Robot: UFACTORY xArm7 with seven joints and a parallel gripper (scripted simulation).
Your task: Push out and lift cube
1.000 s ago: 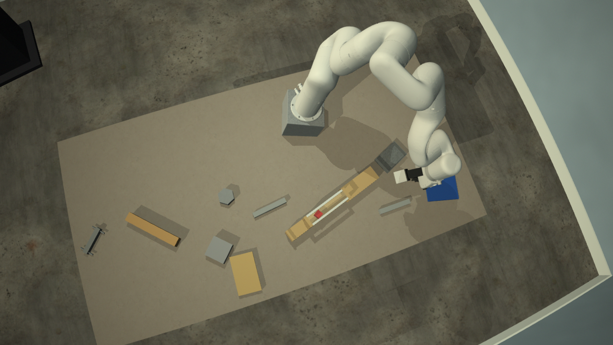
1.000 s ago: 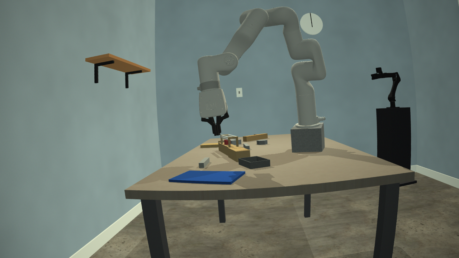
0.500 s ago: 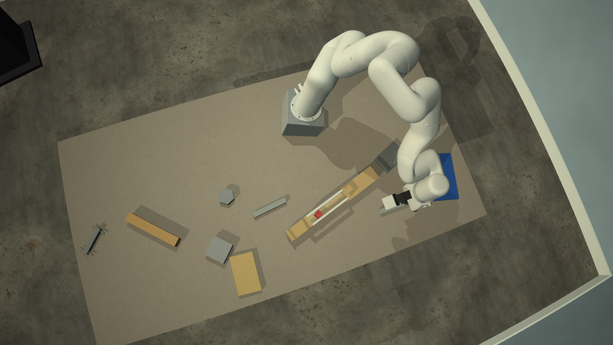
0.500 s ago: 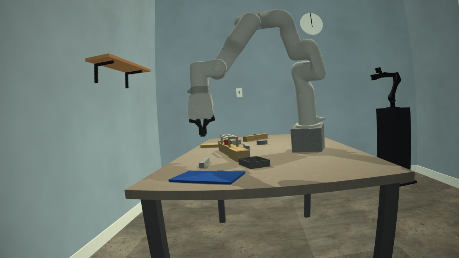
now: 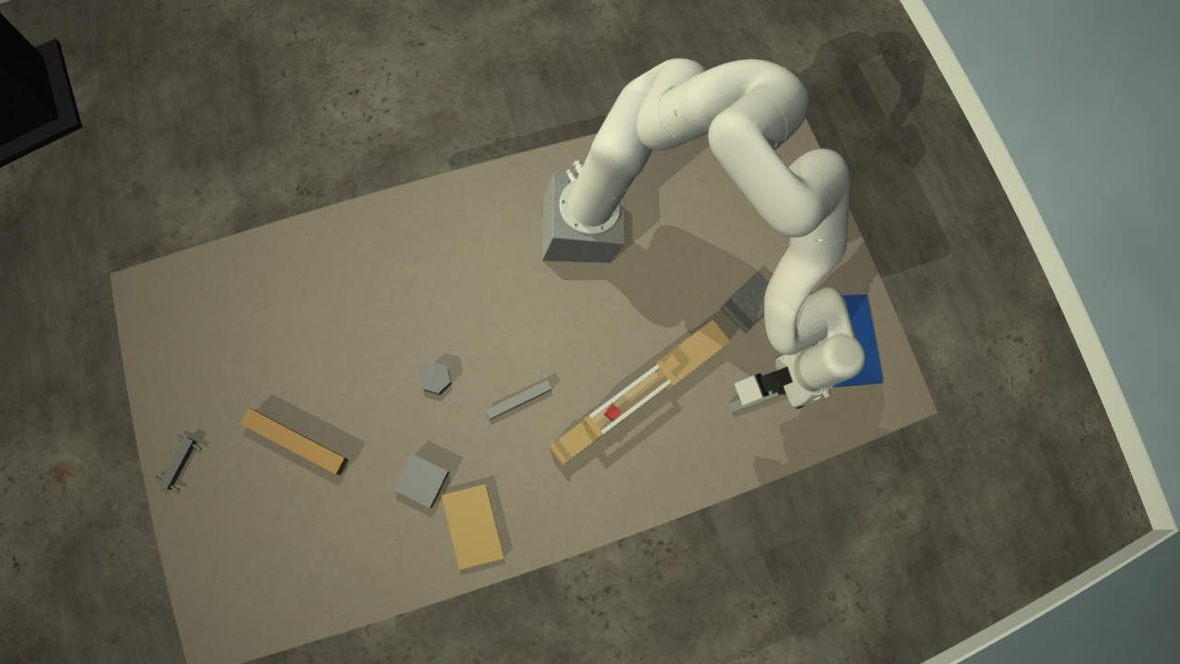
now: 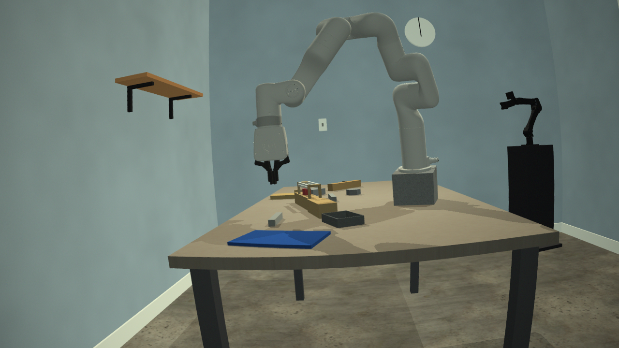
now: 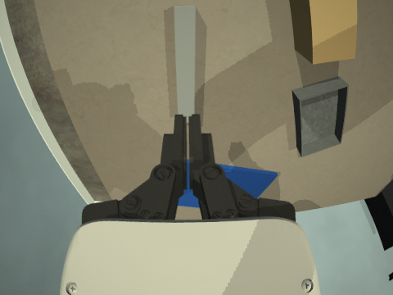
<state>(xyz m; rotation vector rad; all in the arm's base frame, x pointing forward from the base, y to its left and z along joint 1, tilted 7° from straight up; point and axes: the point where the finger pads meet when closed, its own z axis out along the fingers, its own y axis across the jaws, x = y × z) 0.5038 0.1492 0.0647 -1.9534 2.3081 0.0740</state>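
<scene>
Right now my hand is 12 cm past the channel, 27 cm to the left of it and 8 cm above it. The rest, counted from my hand: tan plate 5 cm behind, 65 cm to the right, 13 cm below; blue mat 1 cm behind, 26 cm to the left, 13 cm below; dark tray 19 cm behind, 10 cm to the left, 13 cm below.
</scene>
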